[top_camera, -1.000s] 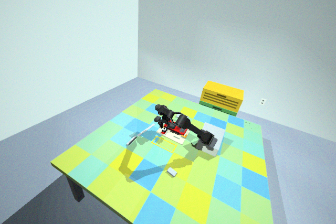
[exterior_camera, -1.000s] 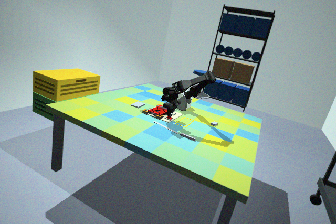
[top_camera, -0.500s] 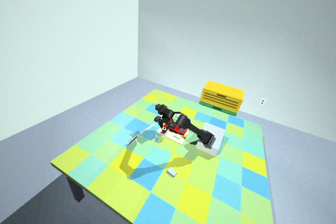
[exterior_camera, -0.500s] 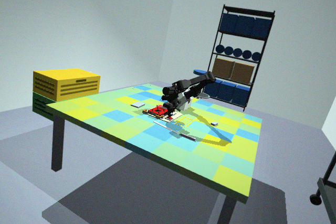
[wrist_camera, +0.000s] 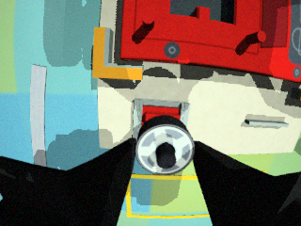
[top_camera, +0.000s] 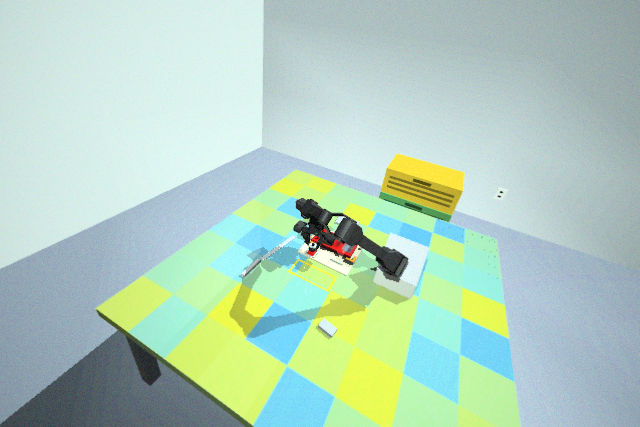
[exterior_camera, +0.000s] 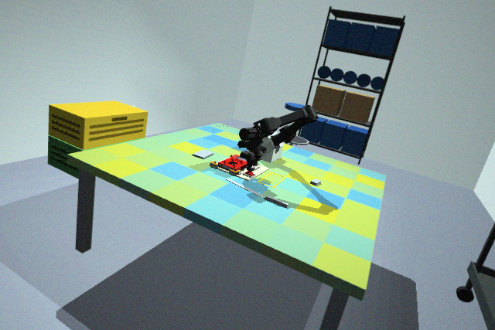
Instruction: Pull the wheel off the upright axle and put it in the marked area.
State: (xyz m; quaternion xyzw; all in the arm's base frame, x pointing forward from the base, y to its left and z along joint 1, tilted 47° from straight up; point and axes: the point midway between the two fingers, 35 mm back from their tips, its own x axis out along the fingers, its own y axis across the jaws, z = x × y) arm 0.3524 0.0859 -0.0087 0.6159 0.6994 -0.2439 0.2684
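Right now my gripper tip is right at the wheel. From my gripper tip the other things lie so: white rod 140 mm ahead, 60 mm to the left, 40 mm below; then grey block 280 mm to the left, 240 mm behind, 30 mm below.
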